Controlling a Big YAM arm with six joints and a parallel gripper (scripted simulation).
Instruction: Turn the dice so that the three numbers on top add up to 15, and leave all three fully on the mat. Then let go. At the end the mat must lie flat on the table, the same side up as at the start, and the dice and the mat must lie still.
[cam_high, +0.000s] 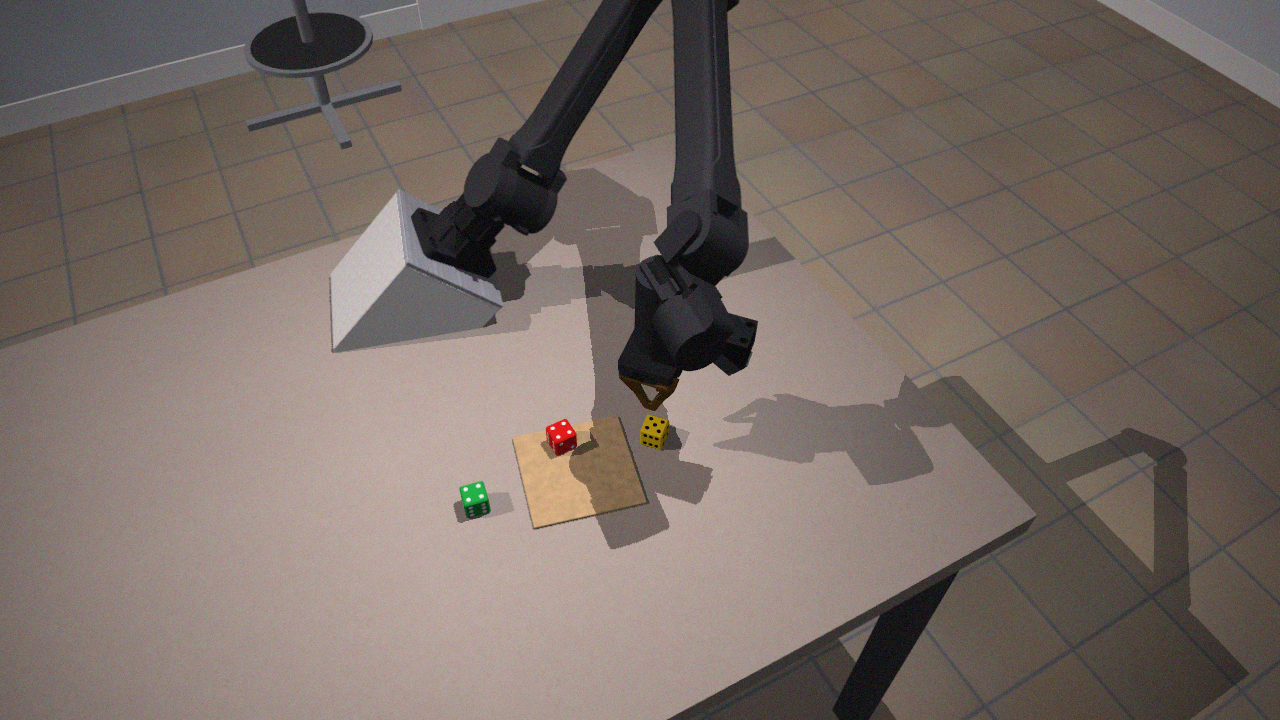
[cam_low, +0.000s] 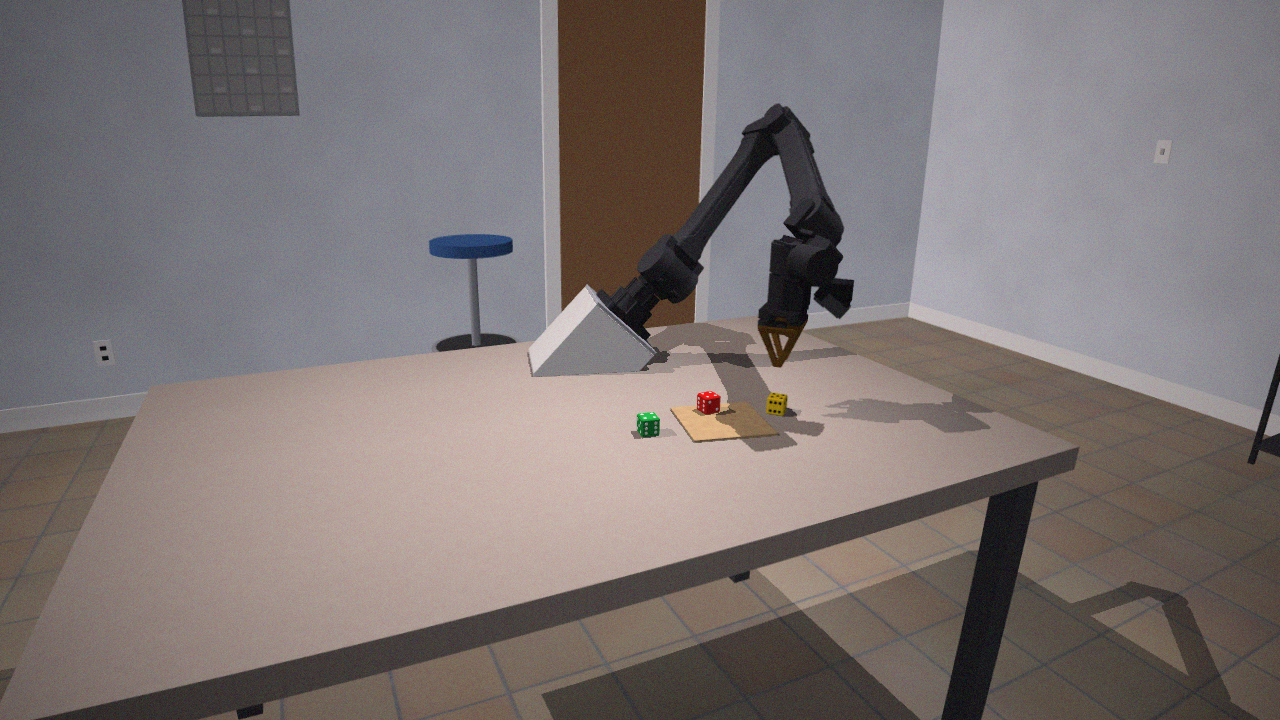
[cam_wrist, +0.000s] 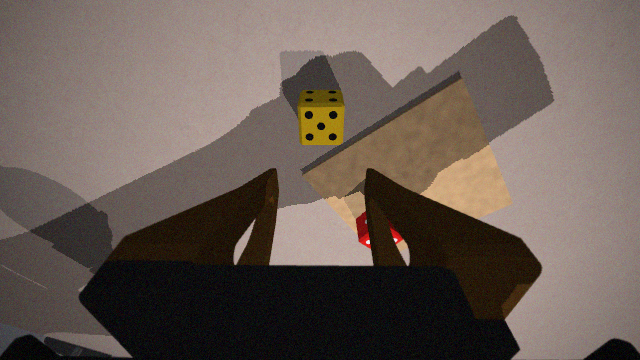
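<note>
Right now my hand is 8 cm above the yellow die. The rest, counted from my hand: tan mat: 11 cm to the right, 10 cm below, 1 cm ahead; green die: 24 cm to the right, 8 cm below, 1 cm ahead; red die: 11 cm to the right, 8 cm below, 3 cm behind.
</note>
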